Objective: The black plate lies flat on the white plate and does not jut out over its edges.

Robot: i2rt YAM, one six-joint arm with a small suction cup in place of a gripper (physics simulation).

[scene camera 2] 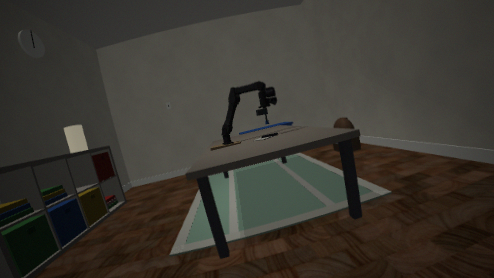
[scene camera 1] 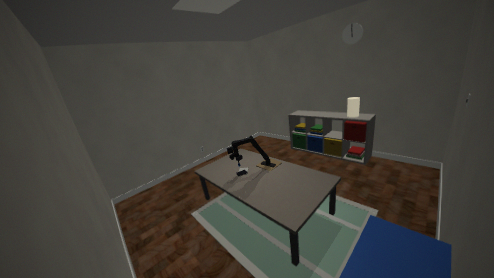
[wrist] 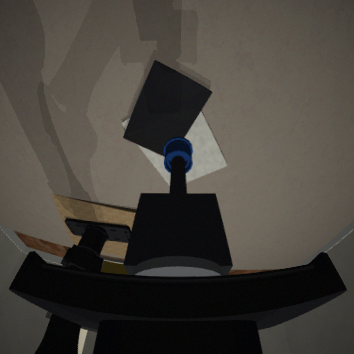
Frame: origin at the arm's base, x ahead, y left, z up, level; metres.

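Seen in the pictures: hand, tool point: (scene camera 2: pixel 267 124) (scene camera 1: pixel 239 165) (wrist: pixel 177 149); arm's base, link origin: (scene camera 2: pixel 227 143) (scene camera 1: pixel 268 164) (wrist: pixel 98 229).
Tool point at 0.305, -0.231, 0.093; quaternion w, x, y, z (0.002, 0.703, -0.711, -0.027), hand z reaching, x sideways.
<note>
Pixels of each thing's top centre, then the offset from my tool point to it, as dx, dy, dz. Level surfaces: height alone.
- black plate, top centre: (wrist: pixel 163 115) (scene camera 2: pixel 269 134) (scene camera 1: pixel 241 172) +0.007, +0.024, -0.088
- white plate, top centre: (wrist: pixel 177 144) (scene camera 2: pixel 264 137) (scene camera 1: pixel 243 170) -0.046, +0.005, -0.098
- grey-brown table, surface height: dz -0.104
The black plate (scene camera 1: pixel 242 173) (scene camera 2: pixel 270 135) (wrist: pixel 167 102) lies partly over the white plate (scene camera 1: pixel 244 169) (scene camera 2: pixel 261 139) (wrist: pixel 206 150). It is turned relative to it and juts out well past its edge, away from the arm's base. In the wrist view a right-hand part and a small left corner of the white plate show; the rest is hidden. I cannot tell whether the black plate is slightly tilted. My gripper, a blue suction cup (scene camera 1: pixel 239 164) (scene camera 2: pixel 267 122) (wrist: pixel 178 155), hangs above the plates with a gap, open and holding nothing.
The plates are on a grey-brown table (scene camera 1: pixel 290 187) (scene camera 2: pixel 320 140) (wrist: pixel 285 125). The arm's base stands on a wooden board (scene camera 1: pixel 276 163) (scene camera 2: pixel 216 147) (wrist: pixel 110 211) nearby. A shelf unit (scene camera 1: pixel 370 142) (scene camera 2: pixel 117 175) and a blue surface (scene camera 1: pixel 400 247) stand away from the arm.
</note>
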